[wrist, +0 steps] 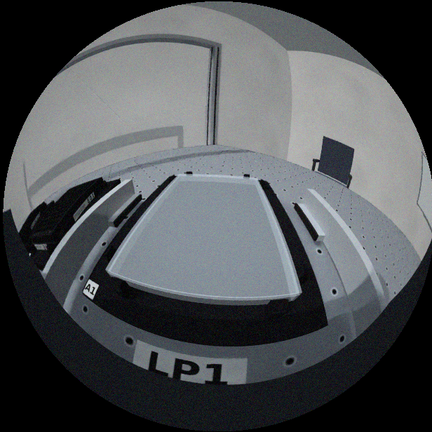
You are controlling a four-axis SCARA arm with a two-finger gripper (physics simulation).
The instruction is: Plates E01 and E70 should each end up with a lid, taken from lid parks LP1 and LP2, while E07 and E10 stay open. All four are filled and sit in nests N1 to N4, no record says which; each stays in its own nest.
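Observation:
A pale, clear lid (200, 240) lies flat in the black lid park LP1 (225, 325), whose label shows at the bottom of the wrist view. My gripper (216, 189) is open. Its two fingers stand low on either side of the lid, with a gap between each black pad and the lid's edge. At the far left, partly behind the left finger, dark plates in black nests (65, 212) show from the side. A small label (84, 206) on the nearer one is too blurred to read surely. LP2 does not show in this view.
The perforated grey table top (165, 167) stretches behind and to the right of LP1. The dark nests stand beyond the left finger. A chair (336, 160) stands past the table at the right, before a pale wall.

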